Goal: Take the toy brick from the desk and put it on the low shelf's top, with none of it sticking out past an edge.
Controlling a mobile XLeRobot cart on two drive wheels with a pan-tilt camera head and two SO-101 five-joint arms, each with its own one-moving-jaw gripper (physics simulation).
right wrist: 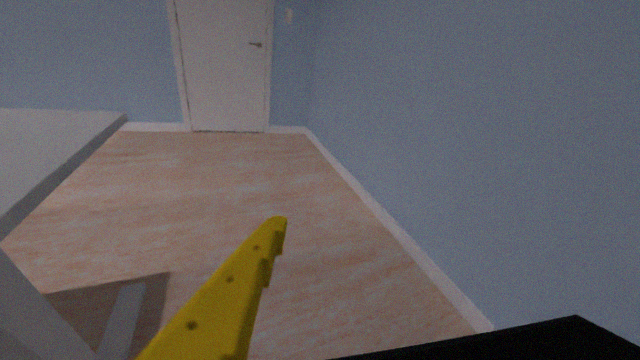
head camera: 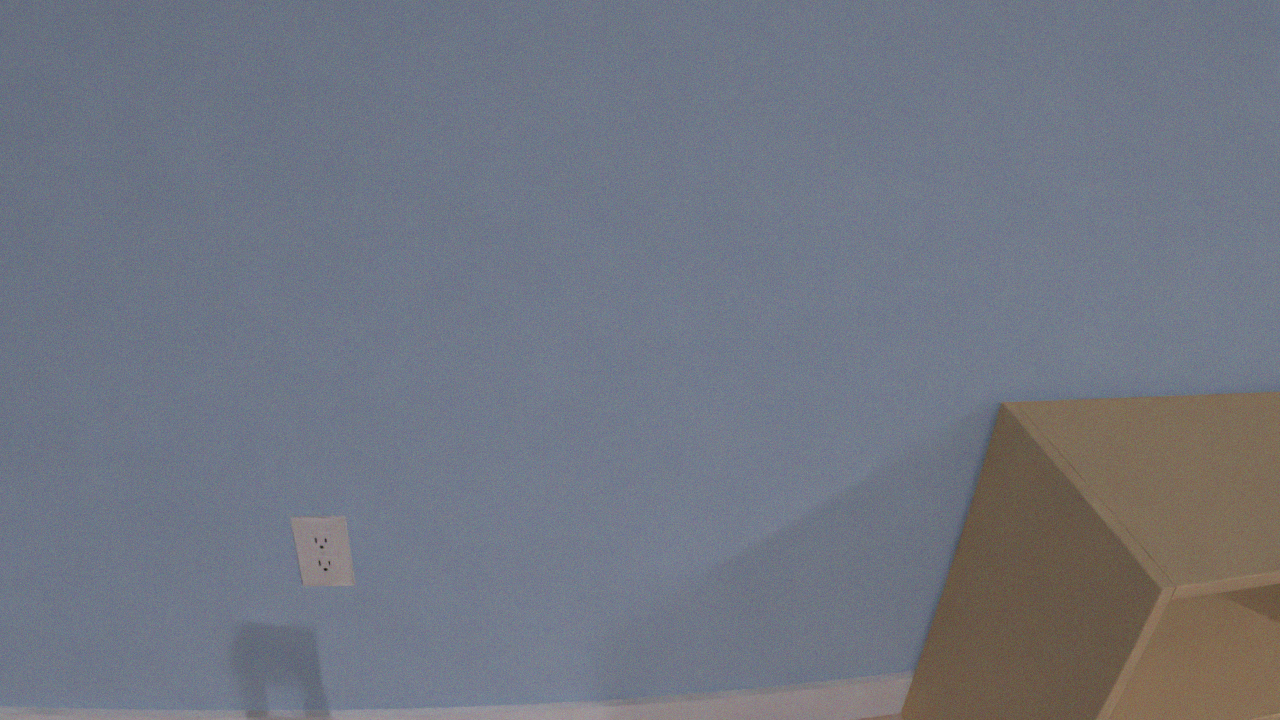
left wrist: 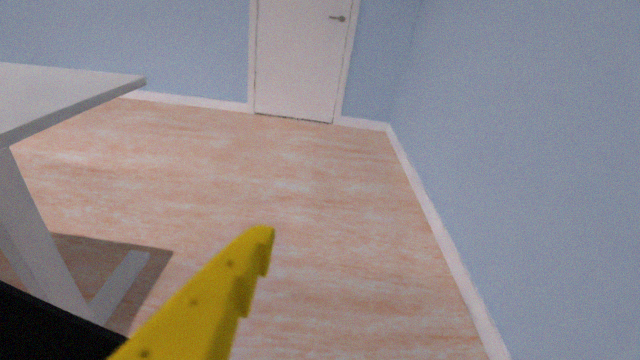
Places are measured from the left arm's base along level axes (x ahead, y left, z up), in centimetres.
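Pixels of known places: left hand, its tool point: point(left wrist: 271, 245); right hand, its tool point: point(right wrist: 285, 231).
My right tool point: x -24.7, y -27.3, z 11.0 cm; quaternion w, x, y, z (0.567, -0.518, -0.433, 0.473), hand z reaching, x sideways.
Behind a point stands the place of what it marks.
The low shelf point(head camera: 1154, 483) @(y -76.9, x 89.7, z -16.5 cm) is light wood and stands against the wall at the right of the head view; its left side panel and part of its top show. The white desk point(left wrist: 55, 95) @(y -70.4, x -62.5, z -5.5 cm) point(right wrist: 45, 145) @(y -68.9, x -63.2, z -5.5 cm) shows in part at the left of both wrist views. The toy brick does not show in these views. My left gripper point(left wrist: 272, 230) shows one notched yellow jaw, so it is fully open, over the floor beside the desk. My right gripper point(right wrist: 285, 220) also shows one notched jaw and is fully open. Neither gripper shows in the head view.
A blue wall with an outlet point(head camera: 323, 551) @(y 23.8, x 90.1, z -37.2 cm) fills much of the head view. Desk legs point(left wrist: 45, 240) @(y -71.9, x -49.6, z -37.7 cm) point(right wrist: 35, 305) @(y -71.8, x -49.1, z -33.3 cm) stand at the left of the wrist views. A white door point(left wrist: 302, 60) @(y -72.6, x -272.5, z -22.6 cm) point(right wrist: 225, 70) @(y -76.6, x -271.7, z -12.4 cm) is at the far end, and a wall runs along the right.
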